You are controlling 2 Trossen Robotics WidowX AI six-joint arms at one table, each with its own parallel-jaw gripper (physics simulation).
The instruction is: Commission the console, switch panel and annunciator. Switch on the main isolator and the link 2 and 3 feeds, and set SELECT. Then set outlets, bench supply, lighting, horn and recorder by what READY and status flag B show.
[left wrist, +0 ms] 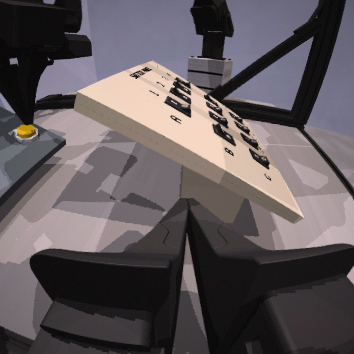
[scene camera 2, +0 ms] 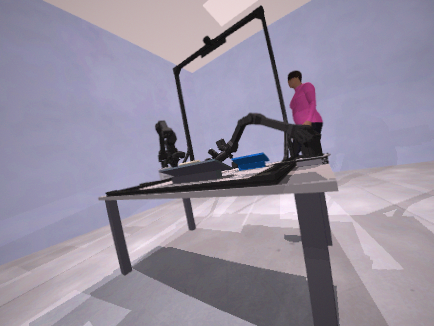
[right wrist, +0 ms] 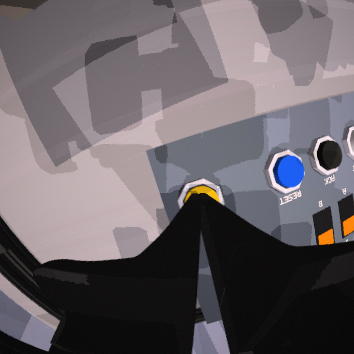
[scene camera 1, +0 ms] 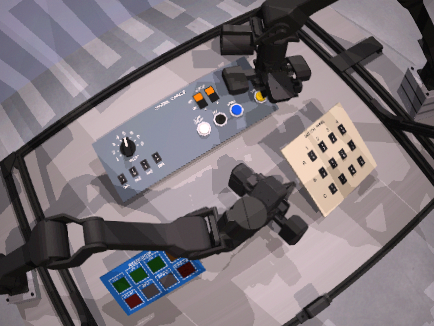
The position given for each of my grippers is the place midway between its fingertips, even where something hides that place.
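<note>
My left gripper [scene camera 1: 294,183] is shut and holds nothing, and in the left wrist view I can also see that left gripper [left wrist: 185,204]. Shut as well, with nothing in its grasp, is my right gripper [scene camera 1: 263,96]. The left wrist view shows my right gripper [left wrist: 28,123] too, while the right wrist view has its own sight of the right gripper [right wrist: 197,199]. There is a blue RESET button [right wrist: 288,170] here as well.
</note>
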